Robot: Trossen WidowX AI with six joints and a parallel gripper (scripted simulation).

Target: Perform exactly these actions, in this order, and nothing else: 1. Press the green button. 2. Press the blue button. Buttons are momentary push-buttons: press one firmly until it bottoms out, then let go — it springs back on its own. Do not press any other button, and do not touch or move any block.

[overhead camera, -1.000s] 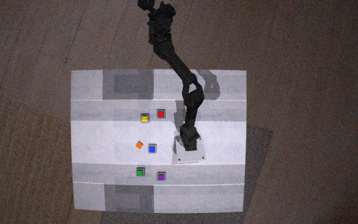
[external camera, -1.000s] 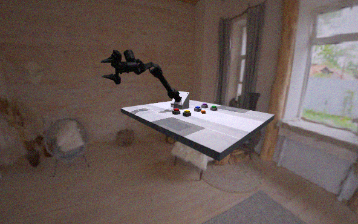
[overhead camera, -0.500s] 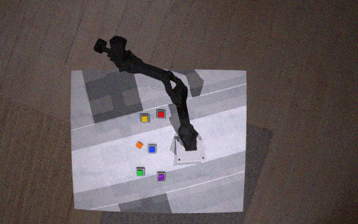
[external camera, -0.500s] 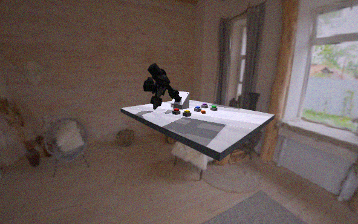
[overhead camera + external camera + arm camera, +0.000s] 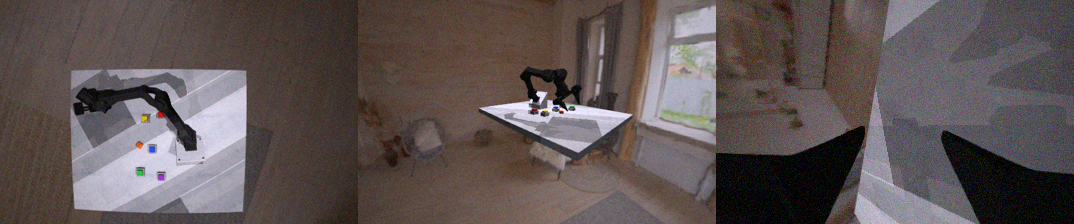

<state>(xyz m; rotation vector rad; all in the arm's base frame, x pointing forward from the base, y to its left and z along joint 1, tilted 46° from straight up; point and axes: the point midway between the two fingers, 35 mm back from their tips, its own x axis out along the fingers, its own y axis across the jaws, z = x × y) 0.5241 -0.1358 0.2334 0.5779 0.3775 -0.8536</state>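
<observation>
Now: gripper tip 230 mm past the green button, 410 mm to the right of it and 90 mm above it. Also, from my gripper tip: yellow button 290 mm behind, 90 mm to the left, 90 mm below; then red button 390 mm behind, 80 mm to the left, 90 mm below; then orange block 240 mm behind, 250 mm to the left, 110 mm below.
</observation>
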